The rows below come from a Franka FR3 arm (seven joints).
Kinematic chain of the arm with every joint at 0, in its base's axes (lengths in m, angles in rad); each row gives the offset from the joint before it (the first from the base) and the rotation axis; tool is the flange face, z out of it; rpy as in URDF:
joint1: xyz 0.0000 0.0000 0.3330 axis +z
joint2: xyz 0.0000 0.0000 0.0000 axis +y
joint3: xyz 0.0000 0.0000 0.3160 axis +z
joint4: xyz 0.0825 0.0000 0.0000 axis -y
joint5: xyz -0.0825 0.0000 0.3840 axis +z
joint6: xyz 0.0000 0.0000 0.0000 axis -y
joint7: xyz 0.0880 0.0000 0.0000 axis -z
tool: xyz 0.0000 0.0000 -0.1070 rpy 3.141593 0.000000 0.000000
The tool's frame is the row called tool.
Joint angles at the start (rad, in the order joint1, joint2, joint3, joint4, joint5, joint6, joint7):
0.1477 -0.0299 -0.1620 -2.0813 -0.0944 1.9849 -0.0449
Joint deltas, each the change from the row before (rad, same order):
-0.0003 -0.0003 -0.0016 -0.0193 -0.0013 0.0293 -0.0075
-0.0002 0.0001 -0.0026 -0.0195 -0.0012 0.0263 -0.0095
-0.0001 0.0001 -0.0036 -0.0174 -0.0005 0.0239 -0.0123
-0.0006 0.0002 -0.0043 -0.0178 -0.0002 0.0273 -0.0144
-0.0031 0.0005 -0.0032 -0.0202 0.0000 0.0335 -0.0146
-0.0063 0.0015 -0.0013 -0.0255 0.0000 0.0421 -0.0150
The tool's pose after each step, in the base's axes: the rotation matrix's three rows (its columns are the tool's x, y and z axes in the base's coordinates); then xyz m. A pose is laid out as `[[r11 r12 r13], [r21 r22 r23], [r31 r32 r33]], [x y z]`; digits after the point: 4 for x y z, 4 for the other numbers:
[[0.9951 0.0820 -0.0559], [0.0773 -0.9937 -0.0805], [-0.0621 0.0758 -0.9952]], [0.5314 -0.0147 0.4280]
[[0.9946 0.0909 -0.0493], [0.0868 -0.9930 -0.0804], [-0.0563 0.0757 -0.9955]], [0.5298 -0.0158 0.4212]
[[0.9939 0.1012 -0.0432], [0.0975 -0.9920 -0.0796], [-0.0509 0.0749 -0.9959]], [0.5284 -0.0175 0.4152]
[[0.9931 0.1123 -0.0342], [0.1093 -0.9909 -0.0785], [-0.0427 0.0742 -0.9963]], [0.5271 -0.0197 0.4092]
[[0.9923 0.1222 -0.0219], [0.1202 -0.9898 -0.0770], [-0.0311 0.0738 -0.9968]], [0.5257 -0.0225 0.4026]
[[0.9913 0.1318 -0.0072], [0.1309 -0.9885 -0.0755], [-0.0171 0.0739 -0.9971]], [0.5237 -0.0258 0.3939]

